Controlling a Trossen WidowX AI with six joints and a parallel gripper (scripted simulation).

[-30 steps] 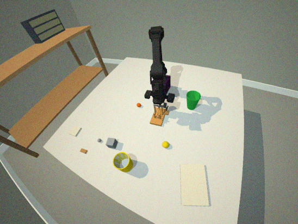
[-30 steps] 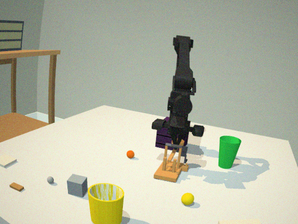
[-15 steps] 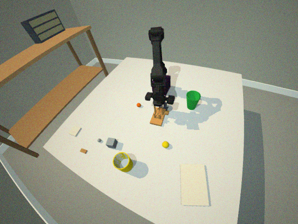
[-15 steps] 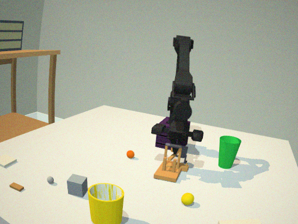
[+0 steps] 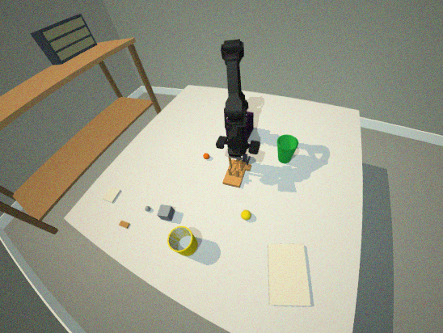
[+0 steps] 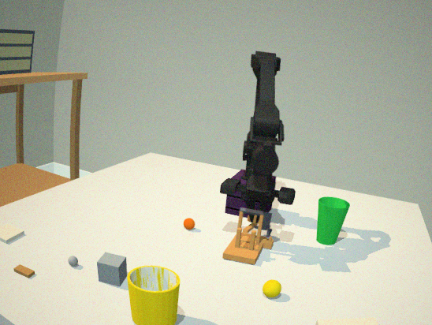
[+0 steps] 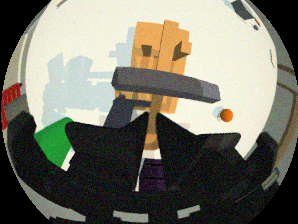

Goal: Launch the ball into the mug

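My gripper tip is 2 cm to the right of the wooden catapult, 2 cm short of it and 1 cm above it. Also, from my gripper tip: orange ball: 18 cm to the right, 4 cm below, 3 cm ahead; green cup: 18 cm to the left, 13 cm behind, 3 cm below; yellow ball: 22 cm ahead, 15 cm to the left, 4 cm below.
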